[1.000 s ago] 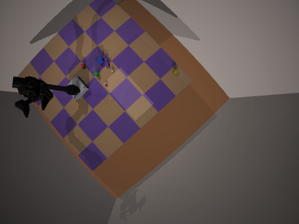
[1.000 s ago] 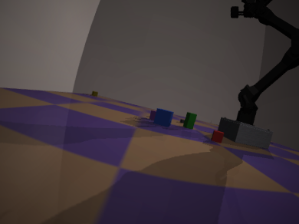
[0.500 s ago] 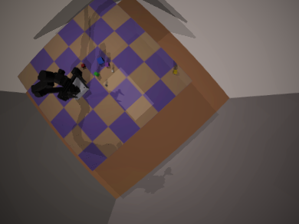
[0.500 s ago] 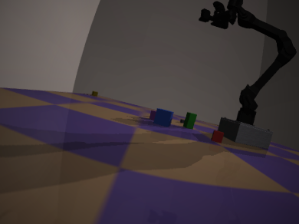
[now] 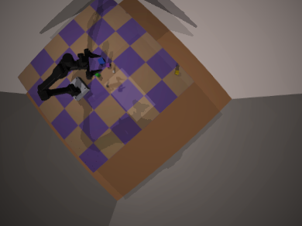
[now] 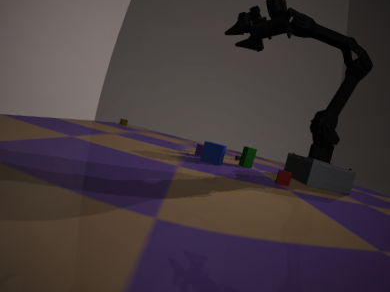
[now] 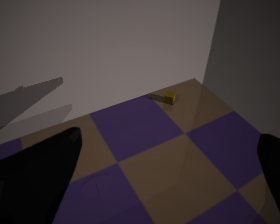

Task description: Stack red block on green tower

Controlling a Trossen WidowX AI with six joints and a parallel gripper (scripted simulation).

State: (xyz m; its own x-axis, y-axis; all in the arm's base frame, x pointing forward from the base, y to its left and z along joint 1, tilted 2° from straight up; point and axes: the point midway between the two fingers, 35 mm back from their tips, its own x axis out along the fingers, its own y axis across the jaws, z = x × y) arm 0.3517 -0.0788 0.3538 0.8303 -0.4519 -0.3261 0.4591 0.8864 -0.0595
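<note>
The red block lies 410 mm below my gripper tip, 270 mm to the left of it and 200 mm behind it. The rest, counted from my gripper tip: yellow block: 460 mm ahead, 410 mm below, 300 mm to the right; blue block: 400 mm below, 200 mm to the left, 30 mm behind; small purple block: 400 mm below, 130 mm to the left, 10 mm behind.
</note>
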